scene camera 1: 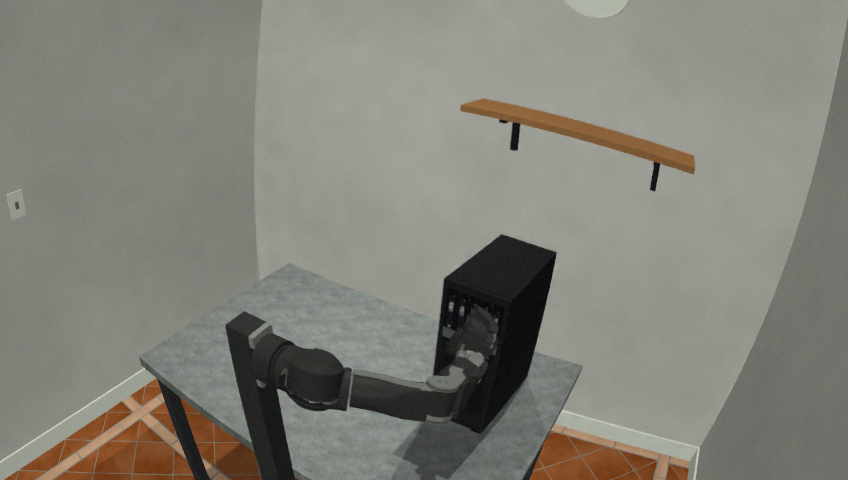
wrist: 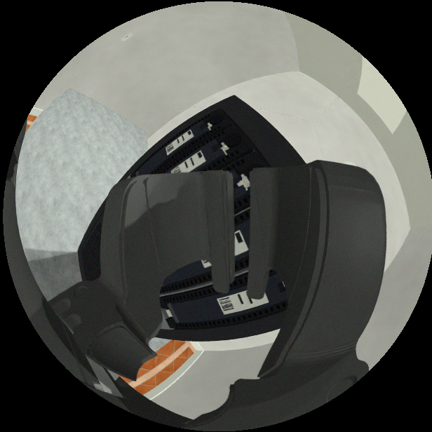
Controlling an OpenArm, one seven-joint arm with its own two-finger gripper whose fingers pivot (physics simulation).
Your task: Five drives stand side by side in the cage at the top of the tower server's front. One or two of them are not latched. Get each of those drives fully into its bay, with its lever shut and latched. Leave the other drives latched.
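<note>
The black tower server stands on the table with its drive cage facing the arm. In the wrist view the first drive and second drive lie in their bays with levers flat and white catches showing. The middle drive's white catch shows above the gap between the fingers; its label is hidden. The fourth drive and the fifth drive are partly covered by the fingers; whether they are latched cannot be told. My gripper is shut at the cage front, with a narrow gap and no held thing visible.
The grey table carries the server. The arm's post rises at the table's near side. A wooden shelf is on the wall above and behind the server. The forearm hides part of the server's lower front.
</note>
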